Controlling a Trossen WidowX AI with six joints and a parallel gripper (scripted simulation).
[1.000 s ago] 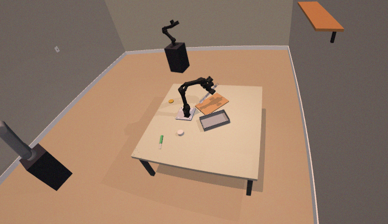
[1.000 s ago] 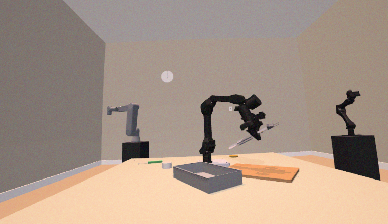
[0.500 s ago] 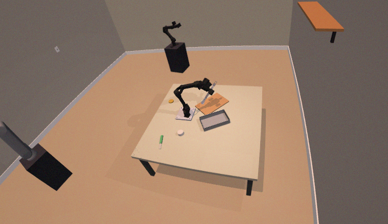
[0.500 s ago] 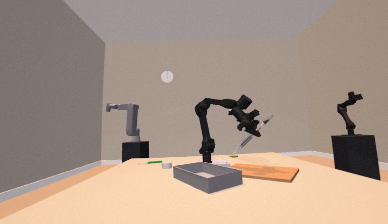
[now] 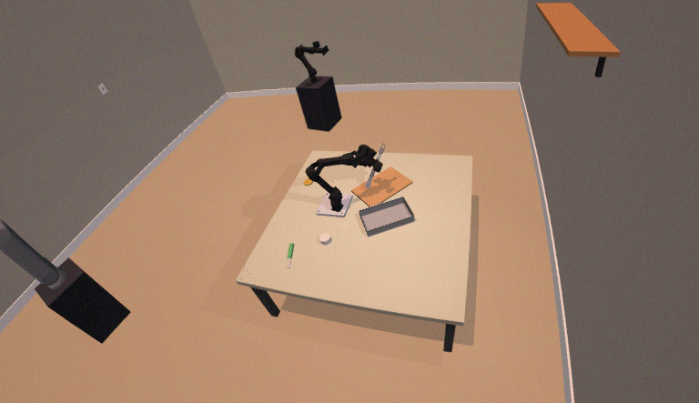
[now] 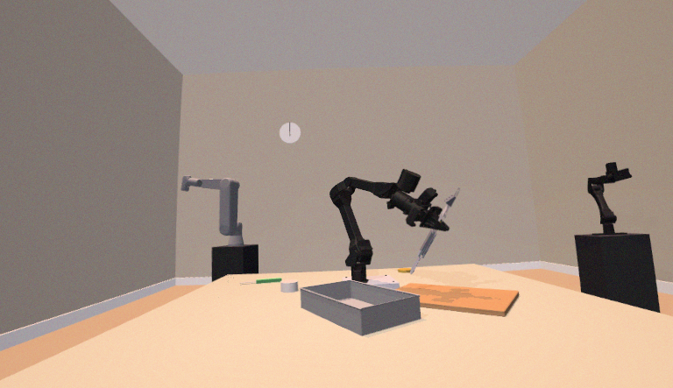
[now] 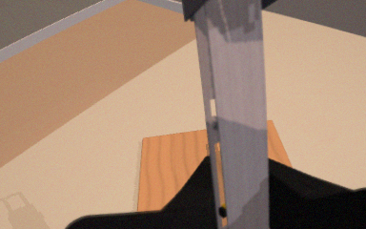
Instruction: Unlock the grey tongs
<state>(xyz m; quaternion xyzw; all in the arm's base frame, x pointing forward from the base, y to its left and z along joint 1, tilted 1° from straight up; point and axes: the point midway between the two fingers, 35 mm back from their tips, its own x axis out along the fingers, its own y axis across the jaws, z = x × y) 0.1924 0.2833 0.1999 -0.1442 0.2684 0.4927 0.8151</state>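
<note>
My gripper tip is 10 mm past the wooden board, 10 mm to the left of it and 200 mm above it. From my gripper tip the other things lie so: white puck 140 mm behind, 560 mm to the right, 190 mm below; then orange disc 570 mm behind, 130 mm to the right, 200 mm below; then grey roasting tin 140 mm ahead, 280 mm to the right, 180 mm below.
</note>
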